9 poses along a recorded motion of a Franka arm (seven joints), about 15 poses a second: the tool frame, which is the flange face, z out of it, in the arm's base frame.
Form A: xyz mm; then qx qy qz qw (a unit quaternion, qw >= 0).
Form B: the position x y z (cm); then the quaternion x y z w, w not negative. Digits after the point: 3 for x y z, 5 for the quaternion.
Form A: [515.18 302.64 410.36 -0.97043 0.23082 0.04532 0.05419]
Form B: [51.518 30.264 41.036 -0.97043 0.23082 0.04532 0.05419]
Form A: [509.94 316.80 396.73 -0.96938 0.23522 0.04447 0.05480]
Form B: [50.994 31.680 39.673 -0.96938 0.23522 0.04447 0.05480]
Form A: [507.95 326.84 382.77 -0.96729 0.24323 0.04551 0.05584]
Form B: [50.795 32.684 38.277 -0.96729 0.24323 0.04551 0.05584]
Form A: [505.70 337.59 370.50 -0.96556 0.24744 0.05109 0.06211]
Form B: [50.570 33.759 37.050 -0.96556 0.24744 0.05109 0.06211]
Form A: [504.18 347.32 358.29 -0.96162 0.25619 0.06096 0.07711]
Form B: [50.418 34.732 35.829 -0.96162 0.25619 0.06096 0.07711]
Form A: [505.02 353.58 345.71 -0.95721 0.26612 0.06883 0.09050]
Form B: [50.502 35.358 34.571 -0.95721 0.26612 0.06883 0.09050]
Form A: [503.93 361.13 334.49 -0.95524 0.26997 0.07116 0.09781]
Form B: [50.393 36.113 33.449 -0.95524 0.26997 0.07116 0.09781]
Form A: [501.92 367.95 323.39 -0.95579 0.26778 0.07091 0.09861]
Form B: [50.192 36.795 32.339 -0.95579 0.26778 0.07091 0.09861]
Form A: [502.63 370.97 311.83 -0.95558 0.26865 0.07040 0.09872]
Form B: [50.263 37.097 31.183 -0.95558 0.26865 0.07040 0.09872]
